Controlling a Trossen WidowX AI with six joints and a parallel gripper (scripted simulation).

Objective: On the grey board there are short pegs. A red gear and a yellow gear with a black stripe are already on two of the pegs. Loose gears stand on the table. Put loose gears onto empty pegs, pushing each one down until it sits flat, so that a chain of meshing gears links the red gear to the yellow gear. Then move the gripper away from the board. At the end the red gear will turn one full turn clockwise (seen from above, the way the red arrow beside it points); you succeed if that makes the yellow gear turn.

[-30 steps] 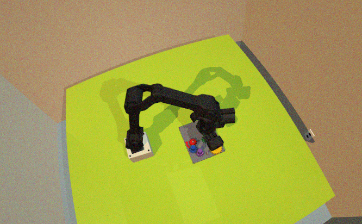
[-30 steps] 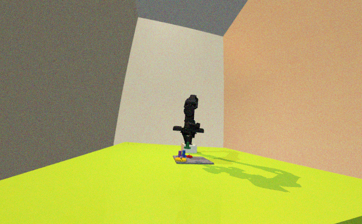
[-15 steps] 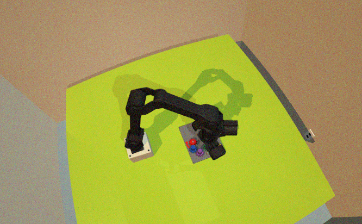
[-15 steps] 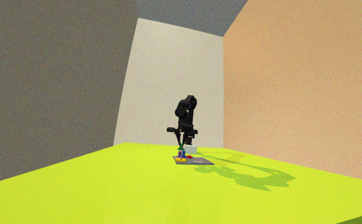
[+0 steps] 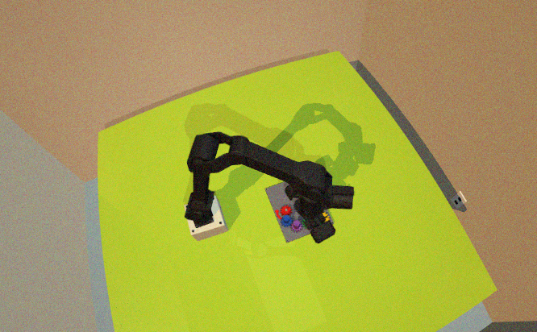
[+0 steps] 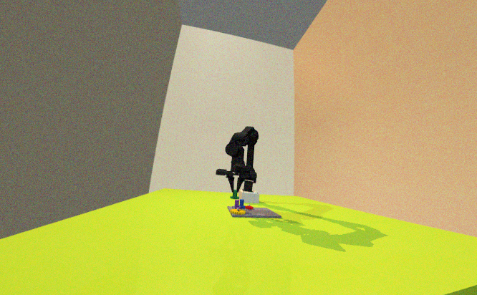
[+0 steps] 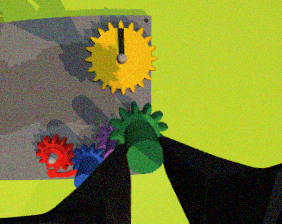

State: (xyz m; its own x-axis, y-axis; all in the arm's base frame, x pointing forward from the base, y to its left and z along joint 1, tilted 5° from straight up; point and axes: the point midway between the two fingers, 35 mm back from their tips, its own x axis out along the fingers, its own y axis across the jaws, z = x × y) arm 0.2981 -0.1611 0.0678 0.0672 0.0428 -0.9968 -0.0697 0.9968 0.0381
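The purple gear is 3 cm behind my gripper tip, 2 cm to the left of it and 6 cm below it. Round my gripper tip: blue gear: 5 cm behind, 5 cm to the left, 6 cm below; then green gear: 1 cm below; then red gear: 4 cm behind, 9 cm to the left, 7 cm below.
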